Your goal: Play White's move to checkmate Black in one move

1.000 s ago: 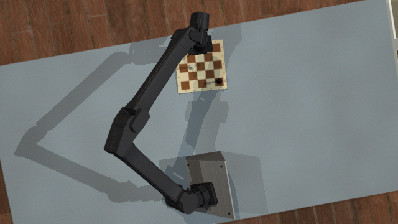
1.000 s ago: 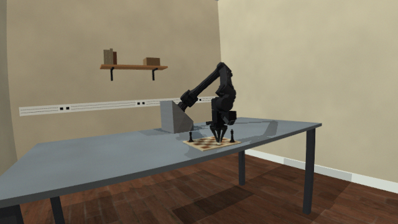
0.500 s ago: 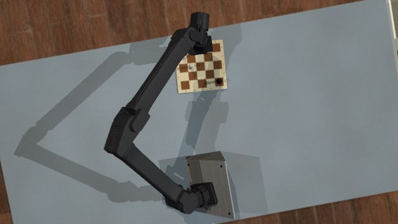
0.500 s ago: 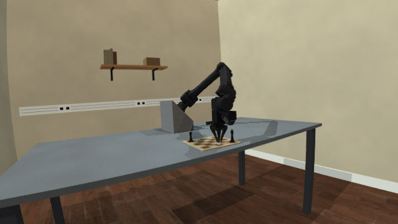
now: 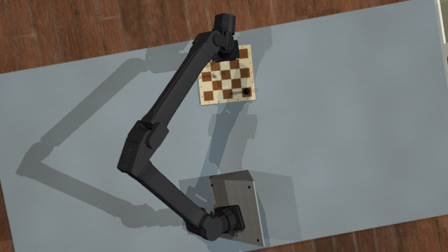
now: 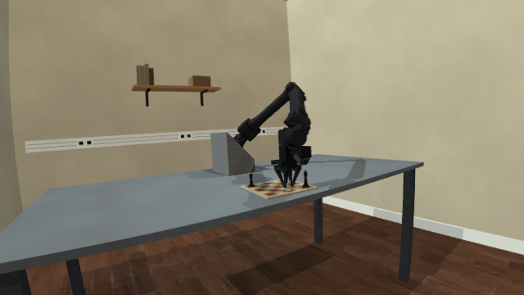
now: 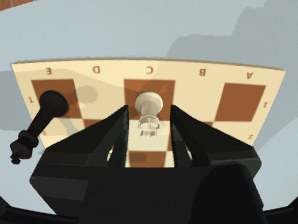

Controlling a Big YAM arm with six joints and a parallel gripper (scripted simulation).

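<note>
My gripper is now right at the short white piece. Round my hand: black chess piece 1 cm ahead, 8 cm to the left, 1 cm above; small chessboard 7 cm behind, 1 cm to the left, 2 cm below; tall white piece 6 cm behind, 5 cm to the left, 1 cm above.
</note>
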